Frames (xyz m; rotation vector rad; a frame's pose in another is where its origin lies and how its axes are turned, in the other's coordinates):
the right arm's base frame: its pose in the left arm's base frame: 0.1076 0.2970 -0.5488 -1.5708 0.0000 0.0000
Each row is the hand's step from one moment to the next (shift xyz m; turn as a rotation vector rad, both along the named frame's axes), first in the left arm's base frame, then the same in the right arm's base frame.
Working: the left arm's base frame: its pose in the right arm's base frame: -0.1076 -0.5488 -0.2970 1.5708 0.0000 0.0000

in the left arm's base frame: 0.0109 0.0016 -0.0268 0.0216 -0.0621 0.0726
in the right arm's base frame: 0.0109 0.0268 0.0016 0.0216 -0.0726 -0.0621
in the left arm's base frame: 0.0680 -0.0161 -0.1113 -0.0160 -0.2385 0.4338
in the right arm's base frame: 0.0680 0.1113 -0.0161 -0.0160 -0.4338 -0.2385
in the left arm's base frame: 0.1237 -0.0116 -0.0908 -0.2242 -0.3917 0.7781
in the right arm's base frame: 0.1237 0.0908 -0.0116 -0.2242 -0.7781 -0.3917
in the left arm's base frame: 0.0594 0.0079 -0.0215 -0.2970 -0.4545 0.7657
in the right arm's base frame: 0.0594 0.0215 0.0079 -0.2970 -0.7657 -0.4545
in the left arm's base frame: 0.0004 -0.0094 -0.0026 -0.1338 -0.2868 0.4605
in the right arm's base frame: 0.0004 0.0026 -0.0094 -0.1338 -0.4605 -0.2868
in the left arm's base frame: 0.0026 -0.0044 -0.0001 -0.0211 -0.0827 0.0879
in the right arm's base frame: 0.0026 0.0001 -0.0044 -0.0211 -0.0879 -0.0827
